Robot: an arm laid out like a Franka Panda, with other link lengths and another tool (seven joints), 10 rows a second.
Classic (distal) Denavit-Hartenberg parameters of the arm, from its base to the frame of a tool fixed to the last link. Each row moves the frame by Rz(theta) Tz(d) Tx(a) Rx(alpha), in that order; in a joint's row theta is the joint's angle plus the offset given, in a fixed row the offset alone. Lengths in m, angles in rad.
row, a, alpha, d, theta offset
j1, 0, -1.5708, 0.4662, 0
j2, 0, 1.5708, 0, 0
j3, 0.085, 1.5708, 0.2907, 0
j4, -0.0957, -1.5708, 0, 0
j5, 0, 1.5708, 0.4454, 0
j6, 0.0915, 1.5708, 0, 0
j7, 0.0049, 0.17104, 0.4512, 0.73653
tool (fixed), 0, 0, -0.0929, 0
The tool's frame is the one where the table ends.
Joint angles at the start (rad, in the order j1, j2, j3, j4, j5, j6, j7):
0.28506, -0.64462, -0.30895, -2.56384, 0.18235, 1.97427, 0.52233
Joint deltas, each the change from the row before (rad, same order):
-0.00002, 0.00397, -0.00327, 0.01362, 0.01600, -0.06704, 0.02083
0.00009, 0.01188, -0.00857, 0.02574, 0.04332, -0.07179, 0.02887
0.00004, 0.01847, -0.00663, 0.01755, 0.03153, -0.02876, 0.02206
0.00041, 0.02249, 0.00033, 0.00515, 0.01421, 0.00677, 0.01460
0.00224, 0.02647, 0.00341, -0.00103, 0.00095, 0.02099, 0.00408
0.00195, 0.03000, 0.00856, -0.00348, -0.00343, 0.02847, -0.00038
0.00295, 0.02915, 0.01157, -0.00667, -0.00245, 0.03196, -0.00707
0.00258, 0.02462, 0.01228, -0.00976, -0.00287, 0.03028, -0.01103
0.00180, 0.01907, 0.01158, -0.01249, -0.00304, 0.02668, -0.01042
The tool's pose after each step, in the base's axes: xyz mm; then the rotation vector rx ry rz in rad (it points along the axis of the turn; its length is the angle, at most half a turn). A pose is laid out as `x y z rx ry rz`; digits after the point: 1 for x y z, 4 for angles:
418.8 90.9 338.6 -2.1319 1.6995 0.2048
403.1 102.3 348.3 -2.0920 1.7430 0.3091
398.9 109.5 352.6 -2.0537 1.7777 0.3674
401.2 112.7 347.9 -2.0331 1.8058 0.3844
404.8 113.1 336.8 -2.0343 1.8243 0.3827
408.7 113.0 322.5 -2.0473 1.8376 0.3720
411.8 114.4 307.1 -2.0685 1.8396 0.3593
413.0 115.9 292.0 -2.0942 1.8340 0.3476
412.1 117.4 278.1 -2.1190 1.8272 0.3390

